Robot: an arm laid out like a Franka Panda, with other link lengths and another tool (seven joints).
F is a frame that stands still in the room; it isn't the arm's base.
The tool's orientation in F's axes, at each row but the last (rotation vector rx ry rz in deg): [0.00 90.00 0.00]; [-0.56 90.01 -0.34]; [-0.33 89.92 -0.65]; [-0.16 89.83 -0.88]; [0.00 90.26 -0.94]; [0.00 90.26 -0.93]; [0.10 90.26 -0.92]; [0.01 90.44 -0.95]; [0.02 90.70 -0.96]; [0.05 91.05 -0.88]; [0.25 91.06 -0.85]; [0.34 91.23 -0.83]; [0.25 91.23 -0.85]
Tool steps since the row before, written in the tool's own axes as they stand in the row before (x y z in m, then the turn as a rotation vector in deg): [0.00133 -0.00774 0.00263 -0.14 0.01 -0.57]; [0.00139 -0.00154 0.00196 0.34 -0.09 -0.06]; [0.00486 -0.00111 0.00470 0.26 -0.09 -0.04]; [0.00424 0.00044 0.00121 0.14 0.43 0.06]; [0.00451 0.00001 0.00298 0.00 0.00 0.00]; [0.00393 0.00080 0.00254 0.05 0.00 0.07]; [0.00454 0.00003 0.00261 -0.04 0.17 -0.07]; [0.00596 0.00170 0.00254 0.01 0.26 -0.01]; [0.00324 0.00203 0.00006 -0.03 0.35 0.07]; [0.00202 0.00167 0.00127 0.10 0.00 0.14]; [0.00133 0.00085 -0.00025 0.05 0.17 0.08]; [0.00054 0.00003 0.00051 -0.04 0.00 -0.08]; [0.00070 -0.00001 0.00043 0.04 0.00 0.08]
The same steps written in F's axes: [0.00263 -0.00774 -0.00133 -0.57 0.01 0.14]; [0.00196 -0.00155 -0.00137 -0.06 -0.09 -0.34]; [0.00470 -0.00118 -0.00484 -0.04 -0.09 -0.26]; [0.00123 0.00038 -0.00424 0.06 0.43 -0.14]; [0.00296 -0.00007 -0.00452 0.00 0.00 0.00]; [0.00253 0.00073 -0.00395 0.07 0.00 -0.05]; [0.00259 -0.00004 -0.00455 -0.07 0.17 0.04]; [0.00251 0.00161 -0.00600 -0.01 0.26 -0.01]; [0.00004 0.00200 -0.00326 0.07 0.35 0.03]; [0.00125 0.00164 -0.00206 0.14 0.00 -0.10]; [-0.00026 0.00084 -0.00133 0.08 0.17 -0.05]; [0.00050 0.00002 -0.00055 -0.08 0.00 0.04]; [0.00041 -0.00002 -0.00071 0.08 0.00 -0.04]
